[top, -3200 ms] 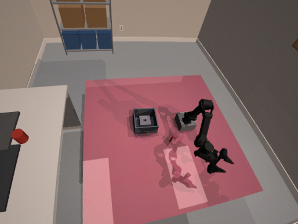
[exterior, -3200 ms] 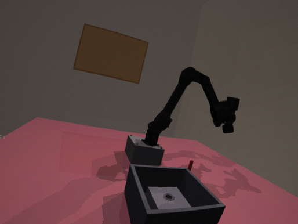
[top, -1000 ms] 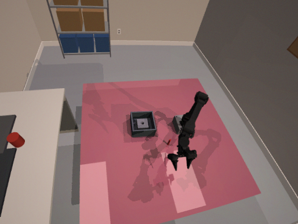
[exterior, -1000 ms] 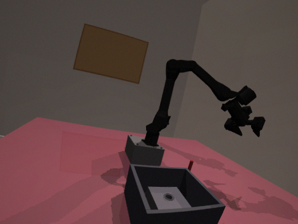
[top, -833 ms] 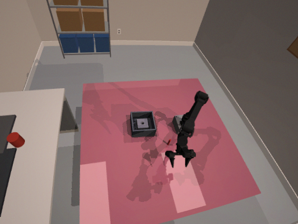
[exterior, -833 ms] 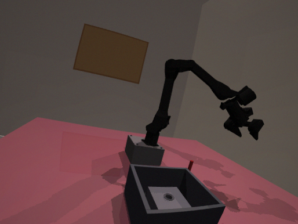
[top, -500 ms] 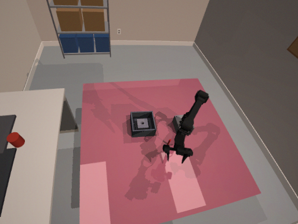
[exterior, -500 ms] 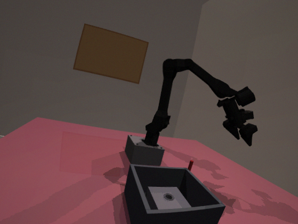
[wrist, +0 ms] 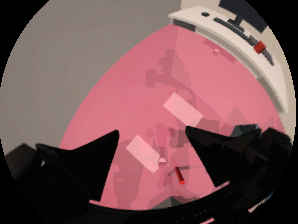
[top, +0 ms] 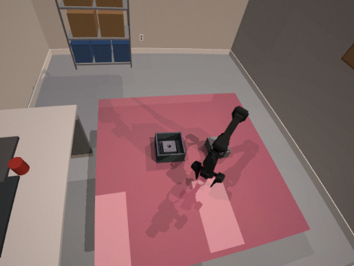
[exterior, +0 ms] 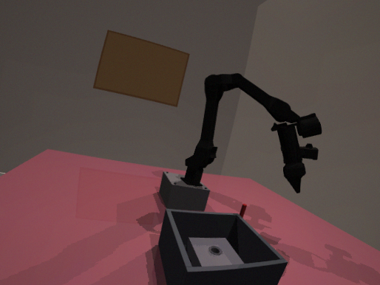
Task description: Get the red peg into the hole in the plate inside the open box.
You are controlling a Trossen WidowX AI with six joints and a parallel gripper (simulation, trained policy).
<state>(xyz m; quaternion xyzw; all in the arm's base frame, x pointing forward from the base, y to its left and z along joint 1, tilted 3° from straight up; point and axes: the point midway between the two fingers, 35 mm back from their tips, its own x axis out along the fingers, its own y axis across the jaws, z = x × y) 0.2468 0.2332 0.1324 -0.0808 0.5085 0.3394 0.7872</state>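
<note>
The red peg lies 14 cm to the right of my gripper tip, 13 cm below it and 8 cm behind it. The rest, counted from my gripper tip: grey plate: 36 cm to the right, 13 cm below, 8 cm ahead; then dark box: 36 cm to the right, 15 cm below, 8 cm ahead.
</note>
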